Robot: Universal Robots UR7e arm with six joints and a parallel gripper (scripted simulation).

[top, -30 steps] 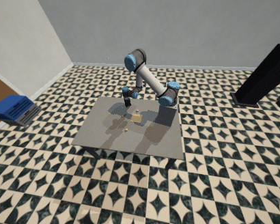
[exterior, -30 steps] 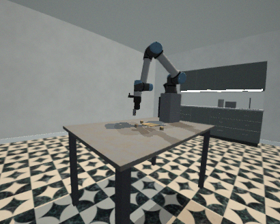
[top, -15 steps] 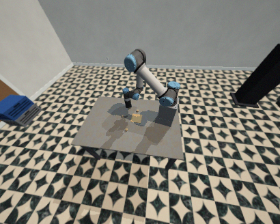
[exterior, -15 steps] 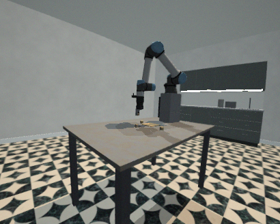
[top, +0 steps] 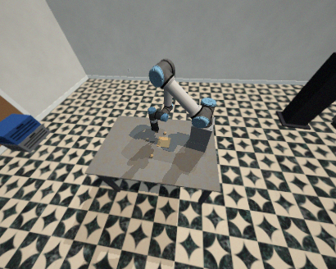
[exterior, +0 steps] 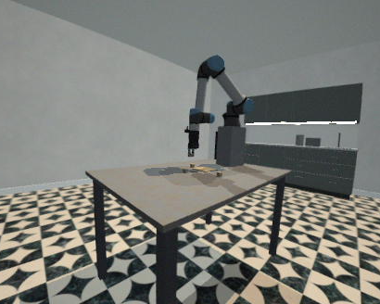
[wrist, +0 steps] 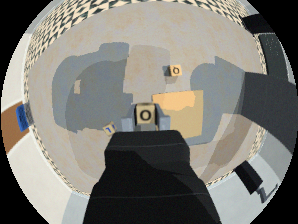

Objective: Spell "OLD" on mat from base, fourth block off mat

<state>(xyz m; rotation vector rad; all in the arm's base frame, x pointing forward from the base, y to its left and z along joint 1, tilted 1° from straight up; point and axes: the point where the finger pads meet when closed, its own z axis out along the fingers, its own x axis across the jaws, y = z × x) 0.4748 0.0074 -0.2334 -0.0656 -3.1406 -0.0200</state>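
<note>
Now: the tan mat 9 cm behind my hand, 5 cm to the left of it and 11 cm below it.
</note>
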